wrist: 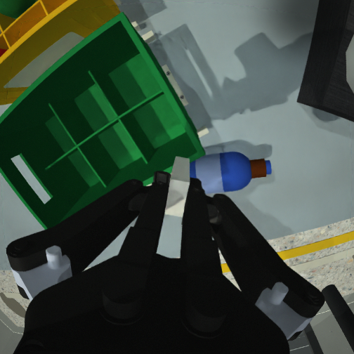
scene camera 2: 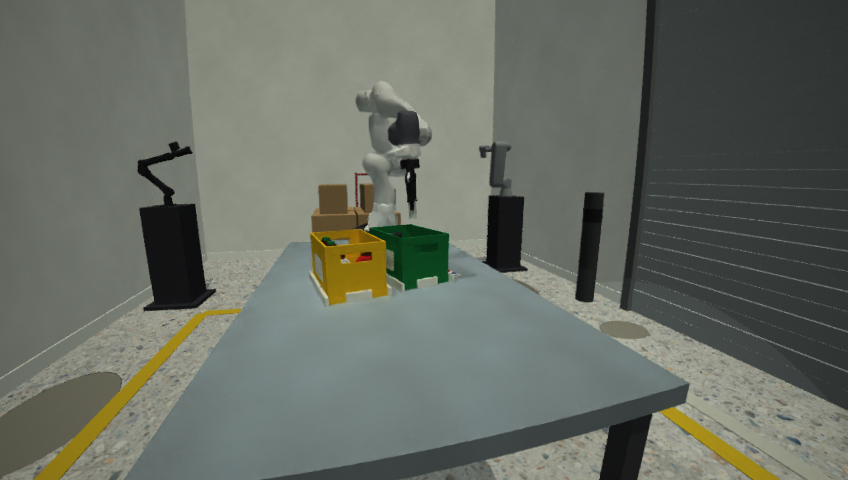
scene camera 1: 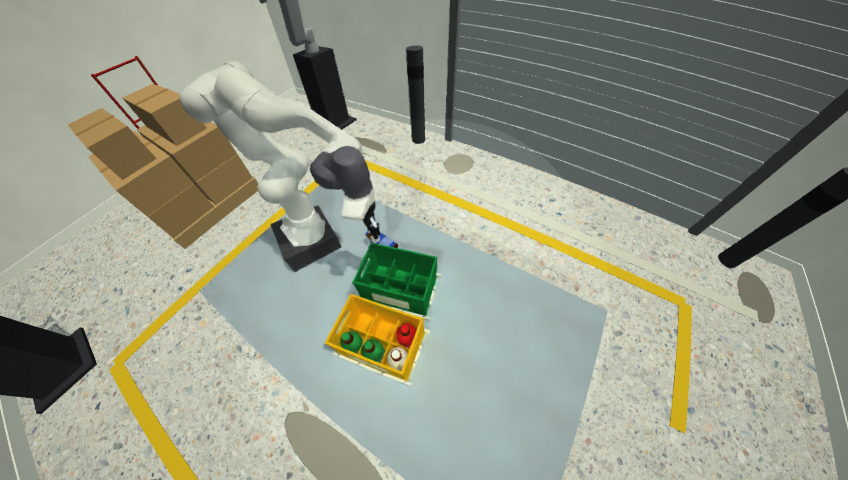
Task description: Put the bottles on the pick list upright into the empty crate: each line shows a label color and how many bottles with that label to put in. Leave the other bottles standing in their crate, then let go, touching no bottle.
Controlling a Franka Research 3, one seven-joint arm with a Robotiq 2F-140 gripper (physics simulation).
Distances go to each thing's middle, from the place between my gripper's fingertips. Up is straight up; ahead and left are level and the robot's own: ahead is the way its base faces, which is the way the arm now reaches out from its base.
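Blue bottle (wrist: 224, 171), counted from my hand: 160 mm below, 70 mm behind, 70 mm to the left of it.
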